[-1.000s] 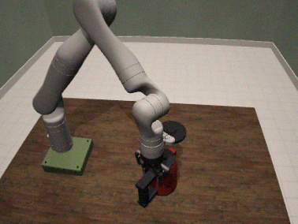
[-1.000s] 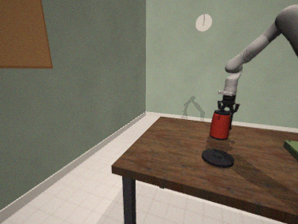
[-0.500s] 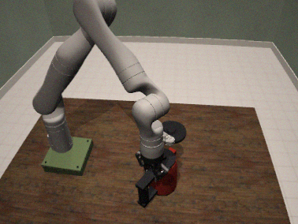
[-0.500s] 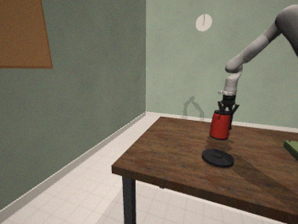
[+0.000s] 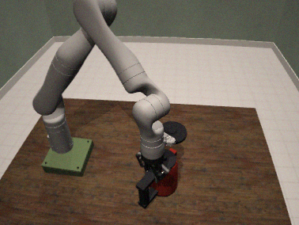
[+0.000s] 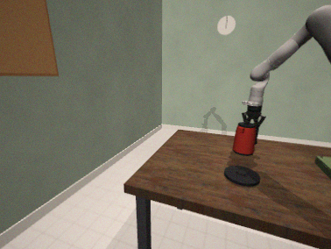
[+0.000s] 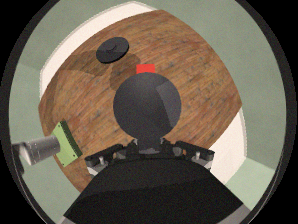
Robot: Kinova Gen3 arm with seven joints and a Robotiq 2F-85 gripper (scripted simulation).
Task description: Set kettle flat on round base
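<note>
Right now my hand is 50 mm above the red kettle, 20 mm to the right of it and 20 mm short of it. Also, from my hand: round base (340 mm to the left, 130 mm below, 100 mm ahead).
</note>
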